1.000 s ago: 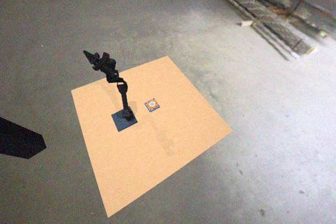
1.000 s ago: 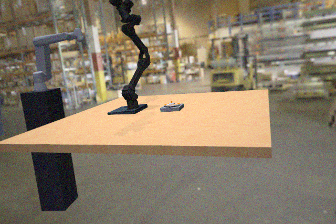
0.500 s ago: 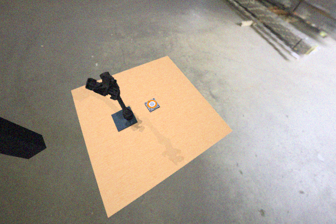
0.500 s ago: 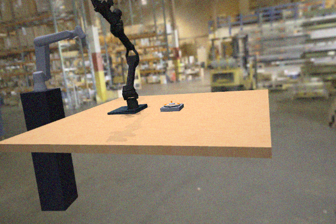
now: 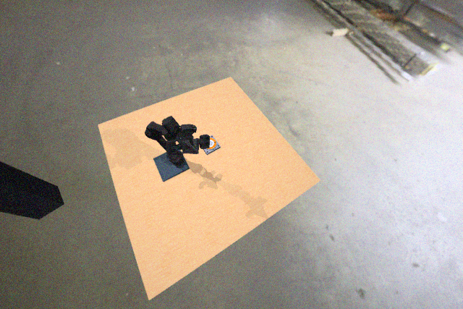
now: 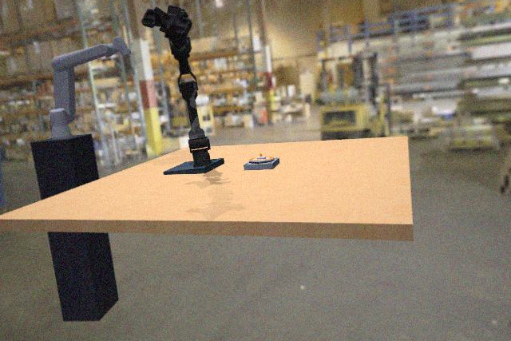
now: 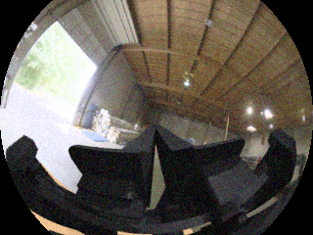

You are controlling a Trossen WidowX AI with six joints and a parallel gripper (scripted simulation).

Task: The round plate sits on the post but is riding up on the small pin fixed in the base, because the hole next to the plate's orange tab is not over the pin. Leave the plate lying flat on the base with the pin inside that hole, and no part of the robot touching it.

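My gripper tip is now 600 mm above the plate, 320 mm to the right of it and 250 mm short of it. From my gripper tip the other things lie so: base: 610 mm below, 300 mm to the left, 260 mm ahead.
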